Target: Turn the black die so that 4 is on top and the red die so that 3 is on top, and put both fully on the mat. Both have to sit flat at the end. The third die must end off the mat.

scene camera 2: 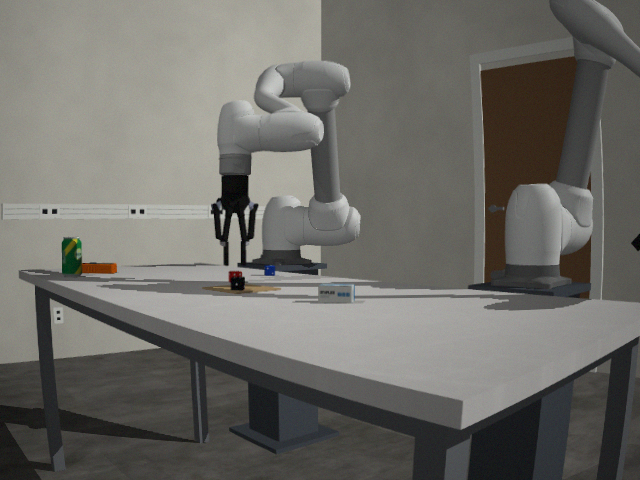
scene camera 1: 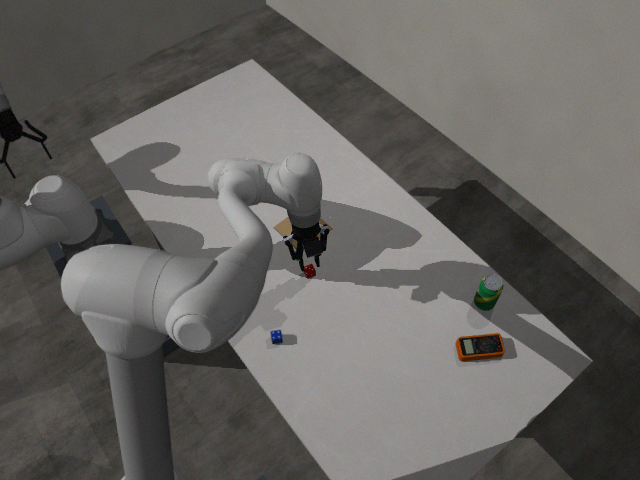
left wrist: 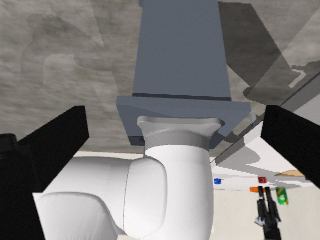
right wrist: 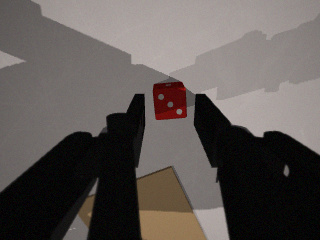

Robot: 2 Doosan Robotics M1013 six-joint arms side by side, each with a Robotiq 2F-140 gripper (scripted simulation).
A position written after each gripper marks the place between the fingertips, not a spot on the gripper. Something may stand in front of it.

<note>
In view: the left gripper [left wrist: 174, 121], the right gripper [scene camera 2: 234, 265] and a red die [right wrist: 169, 98].
The right gripper is seen too in scene camera 1 [scene camera 1: 309, 265] and in the right wrist view [right wrist: 169, 109].
</note>
